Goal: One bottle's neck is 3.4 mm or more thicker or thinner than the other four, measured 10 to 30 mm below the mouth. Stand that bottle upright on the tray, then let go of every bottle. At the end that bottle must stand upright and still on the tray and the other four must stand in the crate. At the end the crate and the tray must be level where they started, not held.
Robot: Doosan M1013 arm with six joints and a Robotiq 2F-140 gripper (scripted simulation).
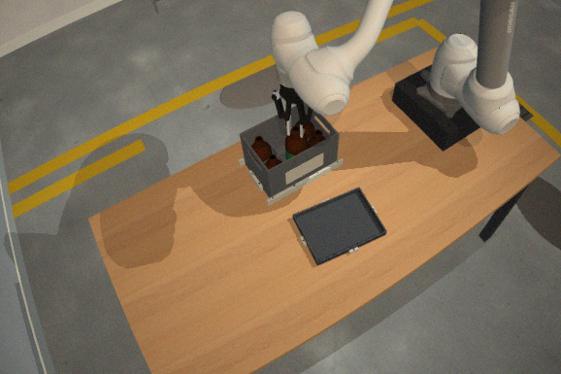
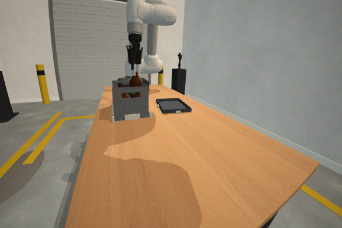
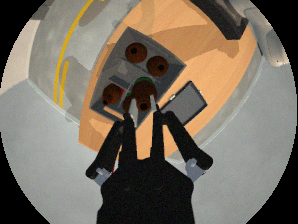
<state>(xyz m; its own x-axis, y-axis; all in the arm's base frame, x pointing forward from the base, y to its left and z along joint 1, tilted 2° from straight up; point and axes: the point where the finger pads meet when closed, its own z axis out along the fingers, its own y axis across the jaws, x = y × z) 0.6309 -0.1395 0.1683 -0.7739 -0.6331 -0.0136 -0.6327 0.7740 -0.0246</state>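
My gripper is now 9 cm above the glass bottle. The rest, counted from my hand: dark tray 3 cm ahead, 25 cm to the left, 24 cm below; then grey crate 1 cm behind, 4 cm to the right, 17 cm below.
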